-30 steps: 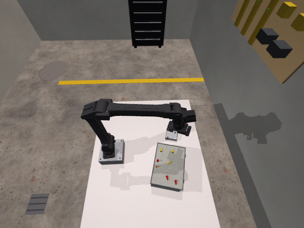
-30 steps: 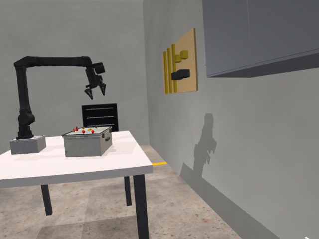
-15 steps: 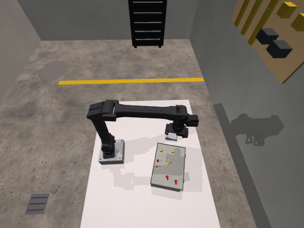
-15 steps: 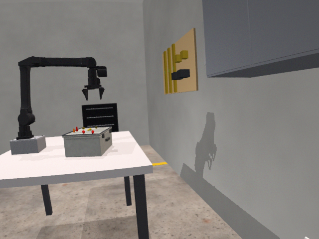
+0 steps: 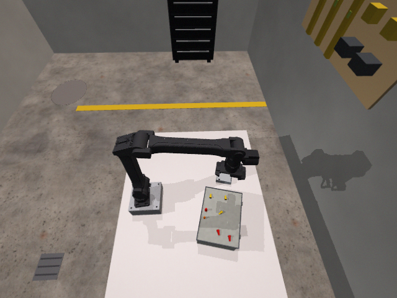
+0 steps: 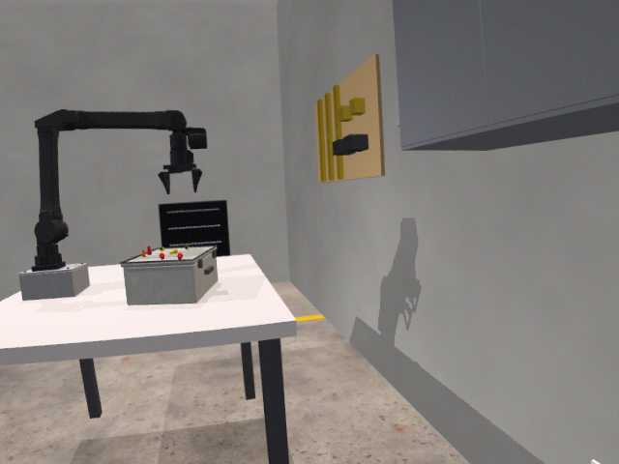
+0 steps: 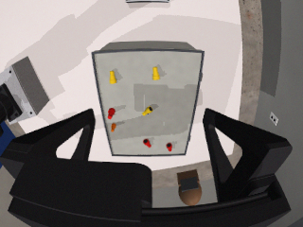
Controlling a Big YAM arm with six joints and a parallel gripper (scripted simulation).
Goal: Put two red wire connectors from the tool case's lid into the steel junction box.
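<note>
Now: the orange connector 14 cm behind my hand, 13 cm to the right of it and 19 cm below it. The rest, counted from my hand: grey tool case 4 cm behind, 13 cm to the right, 23 cm below.
</note>
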